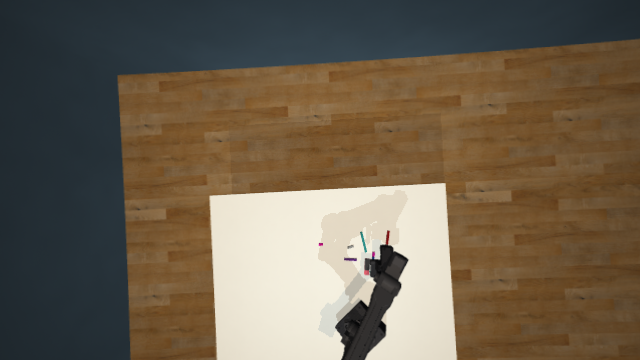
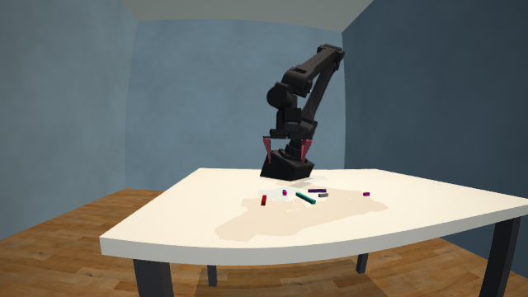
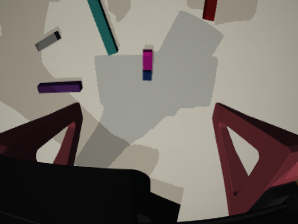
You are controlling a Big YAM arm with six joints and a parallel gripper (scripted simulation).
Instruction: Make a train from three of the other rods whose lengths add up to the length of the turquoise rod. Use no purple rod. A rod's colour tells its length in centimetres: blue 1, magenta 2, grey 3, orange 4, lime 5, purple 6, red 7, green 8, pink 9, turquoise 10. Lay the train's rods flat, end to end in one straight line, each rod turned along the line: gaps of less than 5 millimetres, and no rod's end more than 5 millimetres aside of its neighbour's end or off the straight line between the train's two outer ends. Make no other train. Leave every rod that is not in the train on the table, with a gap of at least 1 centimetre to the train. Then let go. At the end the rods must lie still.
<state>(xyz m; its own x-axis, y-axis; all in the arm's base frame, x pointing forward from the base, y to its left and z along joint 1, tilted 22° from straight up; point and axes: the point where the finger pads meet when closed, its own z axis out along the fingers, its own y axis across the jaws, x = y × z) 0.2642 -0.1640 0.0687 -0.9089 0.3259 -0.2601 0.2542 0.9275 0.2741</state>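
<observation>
My hand is 10 cm above the red rod, 9 cm to the left of it and 7 cm short of it. Round my hand: blue rod 10 cm below, 1 cm behind; then turquoise rod 10 cm below, 7 cm ahead, 3 cm to the left; then purple rod 11 cm to the left, 10 cm below.
</observation>
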